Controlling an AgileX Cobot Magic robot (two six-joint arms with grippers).
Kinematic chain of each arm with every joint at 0, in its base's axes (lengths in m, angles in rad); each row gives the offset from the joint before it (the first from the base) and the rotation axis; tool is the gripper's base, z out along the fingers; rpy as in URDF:
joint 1: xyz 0 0 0.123 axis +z
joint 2: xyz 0 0 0 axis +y
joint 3: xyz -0.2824 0 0.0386 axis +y
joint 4: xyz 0.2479 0 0.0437 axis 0.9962 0 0.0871
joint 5: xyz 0 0 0 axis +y
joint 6: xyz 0.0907 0 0.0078 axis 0.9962 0 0.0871
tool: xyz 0 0 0 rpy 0 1.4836 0
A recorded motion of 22 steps. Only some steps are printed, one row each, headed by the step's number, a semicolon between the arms.
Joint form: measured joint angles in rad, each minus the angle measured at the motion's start. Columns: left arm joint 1, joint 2, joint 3, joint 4, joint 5, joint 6; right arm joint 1, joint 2, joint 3, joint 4, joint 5, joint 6.
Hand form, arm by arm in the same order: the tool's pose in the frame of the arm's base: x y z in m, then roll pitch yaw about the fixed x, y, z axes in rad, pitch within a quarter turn. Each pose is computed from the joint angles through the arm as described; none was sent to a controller.
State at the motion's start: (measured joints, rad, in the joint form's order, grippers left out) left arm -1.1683 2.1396 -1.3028 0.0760 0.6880 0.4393; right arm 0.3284 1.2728 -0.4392 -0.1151 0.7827 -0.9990
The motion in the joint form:
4: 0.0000 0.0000 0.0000 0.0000 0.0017 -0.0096; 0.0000 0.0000 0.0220 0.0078 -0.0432 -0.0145
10: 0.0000 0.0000 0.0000 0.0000 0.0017 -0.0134; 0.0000 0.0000 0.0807 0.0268 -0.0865 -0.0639
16: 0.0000 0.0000 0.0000 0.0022 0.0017 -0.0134; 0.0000 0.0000 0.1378 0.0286 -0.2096 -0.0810
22: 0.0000 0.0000 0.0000 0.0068 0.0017 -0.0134; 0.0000 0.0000 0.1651 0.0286 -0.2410 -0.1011
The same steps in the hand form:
4: 0.1588 -0.3618 0.0952 3.0365 0.0947 1.4831; 0.1492 0.0439 0.1552 -3.0499 -0.0337 -1.7242
10: 0.1588 -0.3618 0.0952 3.0368 0.0951 1.4869; 0.1382 0.0416 0.1438 -3.0727 -0.0301 -1.6849
16: 0.1589 -0.3617 0.0952 3.0354 0.0943 1.4853; 0.1341 0.0412 0.1339 -3.0173 0.0041 -1.6629
22: 0.1592 -0.3616 0.0952 3.0324 0.0928 1.4819; 0.1297 0.0399 0.1292 -3.0144 0.0051 -1.6413

